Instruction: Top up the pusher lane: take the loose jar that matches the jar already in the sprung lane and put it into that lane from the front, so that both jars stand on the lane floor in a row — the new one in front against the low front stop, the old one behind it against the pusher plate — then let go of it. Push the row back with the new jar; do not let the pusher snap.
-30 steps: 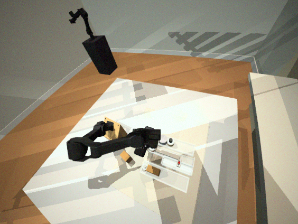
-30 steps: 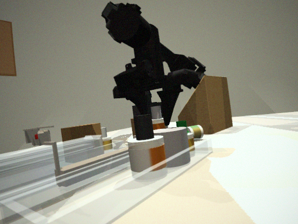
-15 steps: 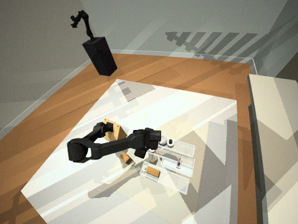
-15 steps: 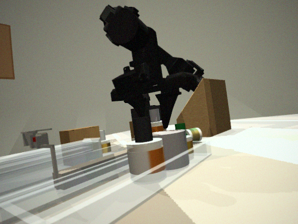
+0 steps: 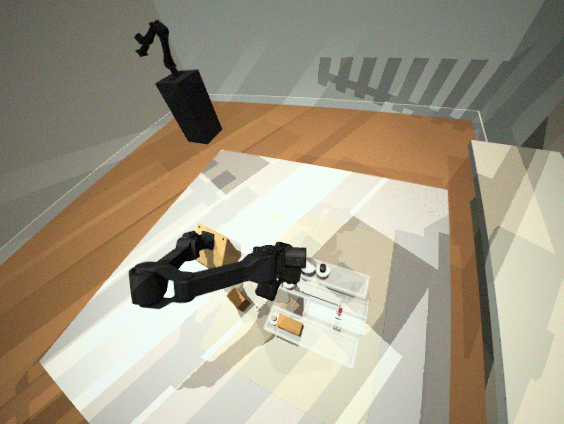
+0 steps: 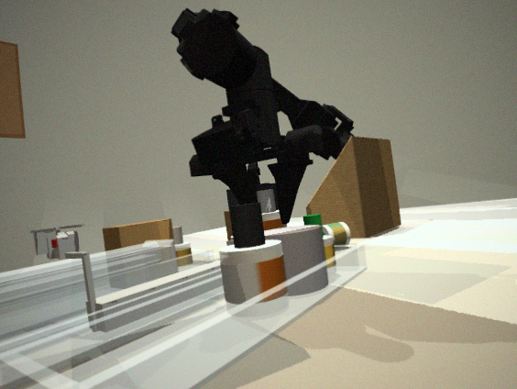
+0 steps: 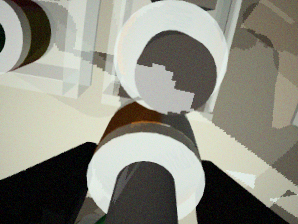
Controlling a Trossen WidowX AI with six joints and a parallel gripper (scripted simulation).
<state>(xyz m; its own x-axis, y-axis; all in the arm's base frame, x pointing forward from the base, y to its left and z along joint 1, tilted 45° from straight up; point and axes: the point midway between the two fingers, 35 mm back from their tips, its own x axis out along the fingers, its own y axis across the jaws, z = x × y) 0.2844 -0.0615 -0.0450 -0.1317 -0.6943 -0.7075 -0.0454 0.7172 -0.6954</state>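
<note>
The grey cylinder lies 8 cm to the left of my gripper tip, 8 cm ahead of it and 2 cm below it. Also, from my gripper tip: pusher plate 15 cm ahead, 3 cm to the right; then clear sprung lane 19 cm ahead, 3 cm below, 2 cm to the right; then brown block 13 cm to the right, 10 cm ahead, 1 cm below.
</note>
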